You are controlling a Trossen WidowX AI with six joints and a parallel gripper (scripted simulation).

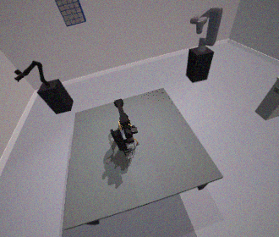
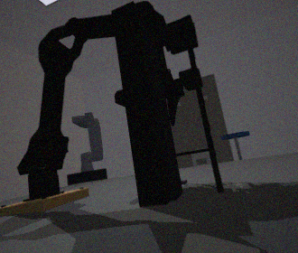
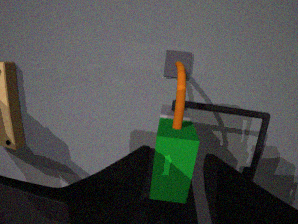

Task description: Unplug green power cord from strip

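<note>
Now: the green plug 3 cm to the right of my gripper tip and 1 cm below it.
</note>
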